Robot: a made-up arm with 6 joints.
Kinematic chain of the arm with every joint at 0, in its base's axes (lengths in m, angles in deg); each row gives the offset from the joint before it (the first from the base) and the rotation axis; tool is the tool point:
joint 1: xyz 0 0 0.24 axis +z
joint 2: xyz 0 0.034 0 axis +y
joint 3: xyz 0 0 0.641 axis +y
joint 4: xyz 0 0 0.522 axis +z
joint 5: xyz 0 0 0 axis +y
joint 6: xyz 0 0 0.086 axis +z
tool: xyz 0 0 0
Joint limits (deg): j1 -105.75..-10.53 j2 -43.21..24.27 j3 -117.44..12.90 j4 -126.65..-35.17 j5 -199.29..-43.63 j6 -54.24..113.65
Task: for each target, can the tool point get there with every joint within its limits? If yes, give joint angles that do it. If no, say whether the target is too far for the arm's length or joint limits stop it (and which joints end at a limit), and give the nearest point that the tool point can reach.
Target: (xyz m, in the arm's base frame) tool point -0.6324 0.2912 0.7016
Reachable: yes | joints -21.15 -25.34 -79.73 -65.43 -173.09 62.25
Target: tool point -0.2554 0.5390 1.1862
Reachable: yes | joints -55.59 -25.14 -10.19 -52.01 -117.93 49.09
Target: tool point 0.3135 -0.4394 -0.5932
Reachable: no: joint limits stop it (at a limit: joint 1, joint 2, joint 3, joint 4) | nearest point 0.2293 0.5172 0.1640 | short by 1.223 m
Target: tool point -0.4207 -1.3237 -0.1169
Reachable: no: too far | nearest point -0.5646 0.1124 0.2880 | short by 1.499 m
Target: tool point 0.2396 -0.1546 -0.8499
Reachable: no: joint limits stop it (at a limit: joint 1, joint 2, joint 3, joint 4) | nearest point 0.2268 0.5366 0.1457 | short by 1.212 m
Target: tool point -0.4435 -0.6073 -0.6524
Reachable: no: joint limits stop it (at a limit: joint 1, joint 2, joint 3, joint 4, joint 5) | nearest point -0.5644 0.1743 0.1399 | short by 1.119 m
